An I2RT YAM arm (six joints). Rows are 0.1 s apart.
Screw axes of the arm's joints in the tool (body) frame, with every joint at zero. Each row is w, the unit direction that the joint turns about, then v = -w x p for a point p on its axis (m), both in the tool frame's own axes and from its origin. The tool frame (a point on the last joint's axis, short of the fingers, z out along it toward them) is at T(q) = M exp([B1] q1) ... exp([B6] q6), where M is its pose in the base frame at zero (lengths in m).
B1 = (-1, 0, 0, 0.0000, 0.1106, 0.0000)
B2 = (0, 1, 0, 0.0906, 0.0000, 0.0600)
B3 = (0, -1, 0, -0.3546, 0.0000, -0.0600)
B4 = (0, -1, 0, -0.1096, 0.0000, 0.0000)
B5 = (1, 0, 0, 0.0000, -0.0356, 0.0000)
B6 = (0, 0, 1, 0.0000, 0.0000, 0.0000)
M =
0 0 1 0.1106
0 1 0 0.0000
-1 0 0 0.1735
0 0 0 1
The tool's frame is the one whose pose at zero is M.
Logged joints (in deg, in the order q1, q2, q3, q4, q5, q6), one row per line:
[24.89, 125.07, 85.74, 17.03, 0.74, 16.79]
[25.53, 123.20, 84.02, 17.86, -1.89, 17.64]
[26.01, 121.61, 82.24, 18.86, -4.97, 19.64]
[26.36, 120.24, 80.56, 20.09, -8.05, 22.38]
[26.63, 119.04, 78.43, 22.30, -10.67, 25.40]
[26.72, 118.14, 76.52, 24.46, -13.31, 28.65]
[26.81, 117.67, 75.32, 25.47, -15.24, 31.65]
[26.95, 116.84, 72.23, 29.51, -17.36, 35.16]
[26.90, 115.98, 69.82, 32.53, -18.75, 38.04]
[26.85, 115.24, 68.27, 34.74, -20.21, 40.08]
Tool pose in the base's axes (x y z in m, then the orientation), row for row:
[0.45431, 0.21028, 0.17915, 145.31, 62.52, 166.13]
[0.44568, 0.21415, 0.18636, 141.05, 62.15, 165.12]
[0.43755, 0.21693, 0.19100, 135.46, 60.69, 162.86]
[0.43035, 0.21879, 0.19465, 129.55, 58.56, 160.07]
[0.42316, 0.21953, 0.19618, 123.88, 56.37, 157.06]
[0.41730, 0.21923, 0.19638, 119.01, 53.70, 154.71]
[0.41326, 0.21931, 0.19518, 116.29, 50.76, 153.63]
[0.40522, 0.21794, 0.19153, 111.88, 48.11, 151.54]
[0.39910, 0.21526, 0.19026, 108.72, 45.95, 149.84]
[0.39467, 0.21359, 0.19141, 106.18, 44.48, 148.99]
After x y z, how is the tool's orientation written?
As angles about the fixed x, y, z axes (roll, pitch, yaw), in degrees.
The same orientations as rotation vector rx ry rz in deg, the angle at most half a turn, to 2 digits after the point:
[-7.55, 113.71, 26.51]
[-9.08, 113.07, 30.25]
[-9.70, 112.84, 34.99]
[-9.52, 112.68, 40.12]
[-8.77, 112.19, 45.00]
[-7.74, 111.93, 49.87]
[-6.37, 112.49, 53.69]
[-5.00, 111.68, 58.39]
[-3.54, 110.94, 61.81]
[-3.01, 110.12, 64.71]

